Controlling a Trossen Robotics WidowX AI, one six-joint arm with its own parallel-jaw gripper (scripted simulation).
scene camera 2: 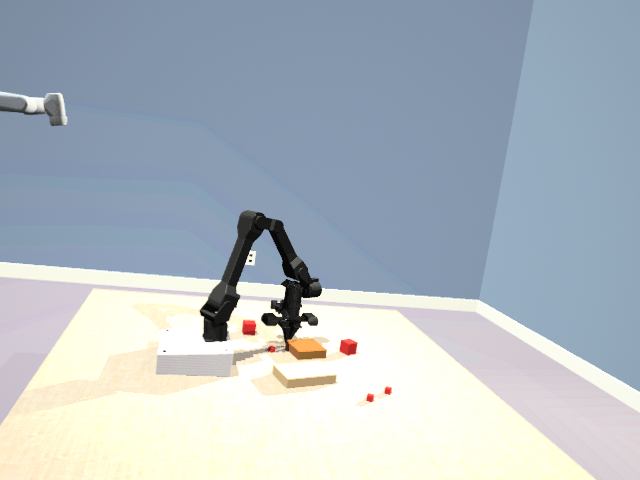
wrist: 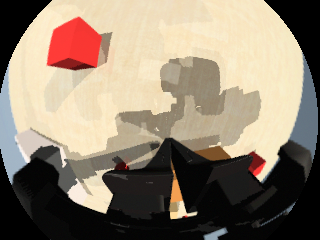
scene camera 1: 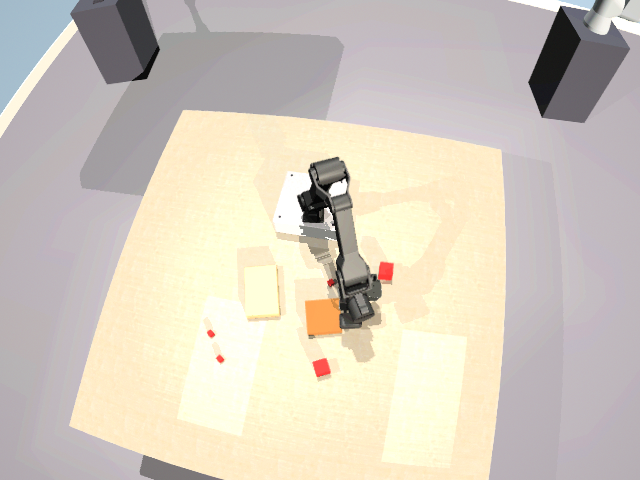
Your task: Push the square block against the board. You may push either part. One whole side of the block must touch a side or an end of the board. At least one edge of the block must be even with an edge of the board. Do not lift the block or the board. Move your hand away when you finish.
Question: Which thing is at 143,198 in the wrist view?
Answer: My gripper.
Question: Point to a pale cream board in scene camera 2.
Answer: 294,375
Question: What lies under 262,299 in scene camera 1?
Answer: A pale cream board.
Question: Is my gripper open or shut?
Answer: Shut.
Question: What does my gripper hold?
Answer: Nothing.
